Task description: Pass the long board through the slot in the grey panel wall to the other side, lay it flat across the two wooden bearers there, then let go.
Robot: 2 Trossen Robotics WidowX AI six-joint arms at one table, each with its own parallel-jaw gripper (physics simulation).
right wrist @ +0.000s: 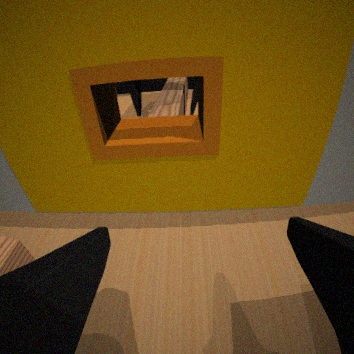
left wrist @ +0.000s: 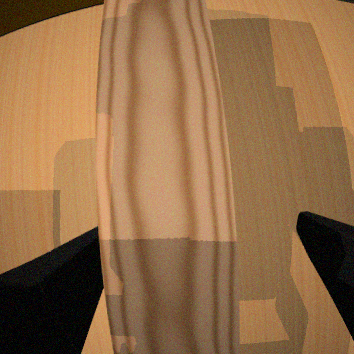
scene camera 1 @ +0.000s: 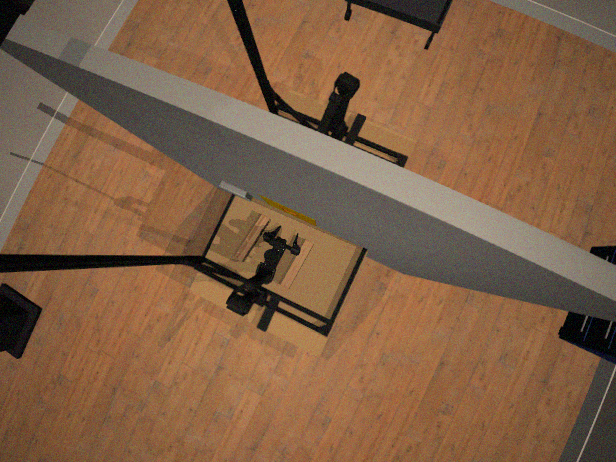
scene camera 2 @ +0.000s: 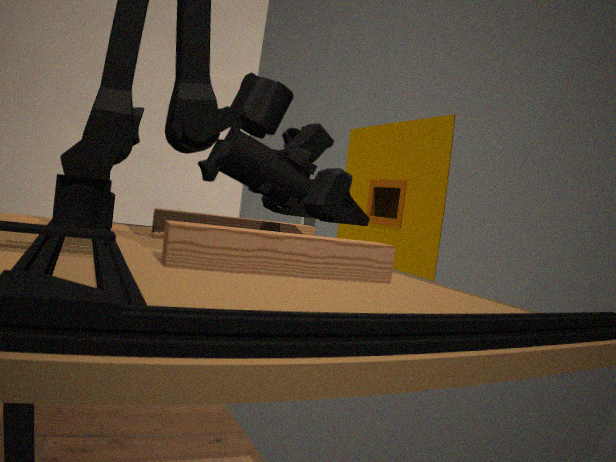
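The long board (left wrist: pixel 165 125) (right wrist: pixel 172 97) lies on the table beyond the wall, and part of it shows through the slot in the right wrist view. My left gripper (left wrist: pixel 208 227) is open above it, one finger to each side, the picture-left fingertip close to its edge. Scene camera 1's wall hides that gripper. My right gripper (scene camera 1: pixel 288 232) (scene camera 2: pixel 368 221) (right wrist: pixel 199 232) is open and empty, facing the orange-framed slot (right wrist: pixel 212 110) (scene camera 2: pixel 403 205). Two wooden bearers stand on this side: one (scene camera 1: pixel 300 265) (scene camera 2: pixel 280 252) and another (scene camera 1: pixel 252 237) (scene camera 2: pixel 200 218).
The grey panel wall (scene camera 1: pixel 350 195) (scene camera 2: pixel 525 150) stands between the two arms. A yellow panel (scene camera 2: pixel 425 150) (right wrist: pixel 270 165) surrounds the slot. A black frame (scene camera 2: pixel 300 332) runs along the table edge. The left arm (scene camera 1: pixel 335 110) shows behind the wall. Shadows fall across the board and table.
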